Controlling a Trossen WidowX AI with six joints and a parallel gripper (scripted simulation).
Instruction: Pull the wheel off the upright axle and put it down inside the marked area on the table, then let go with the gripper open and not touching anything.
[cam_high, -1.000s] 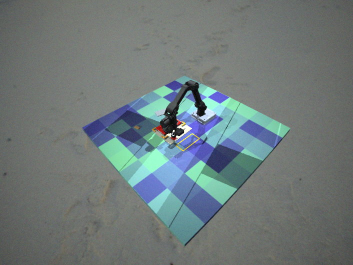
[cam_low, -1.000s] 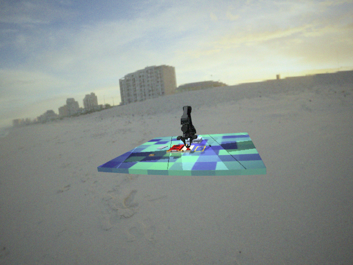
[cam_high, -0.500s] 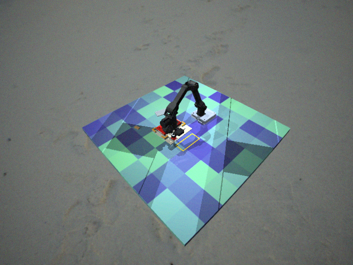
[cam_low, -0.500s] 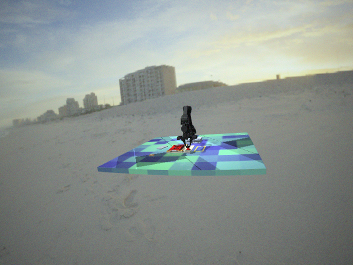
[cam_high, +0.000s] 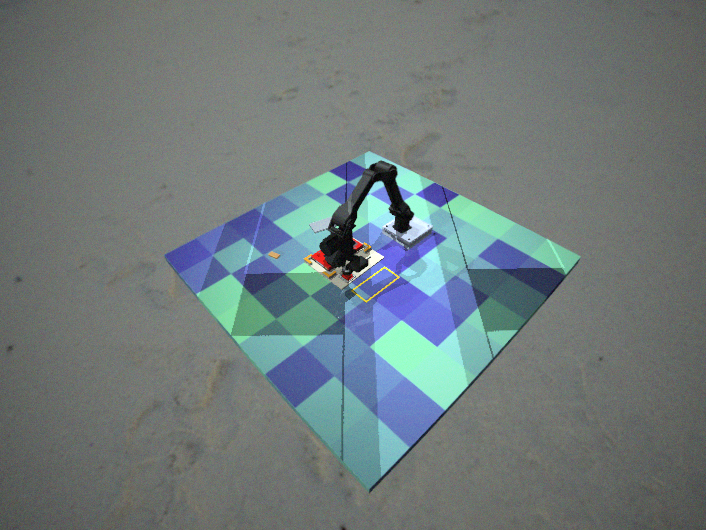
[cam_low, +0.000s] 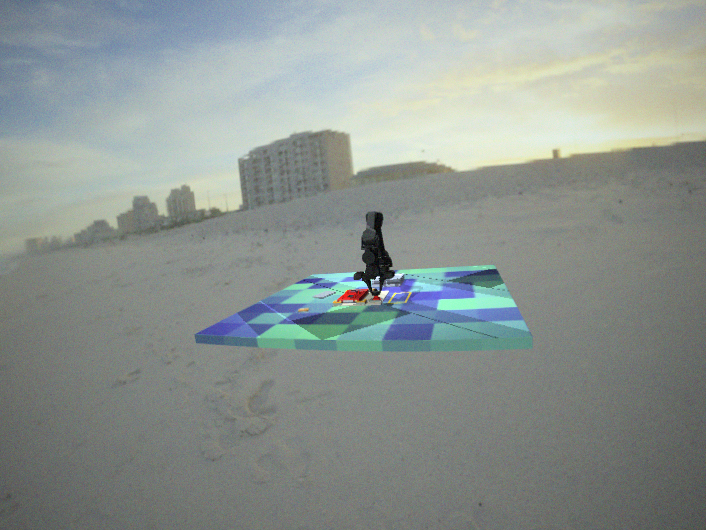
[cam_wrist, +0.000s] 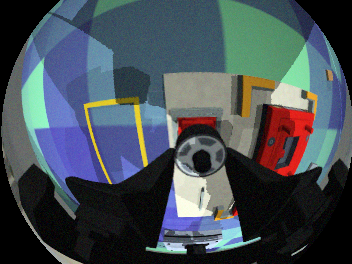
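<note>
My gripper tip is now right at the wheel.
</note>
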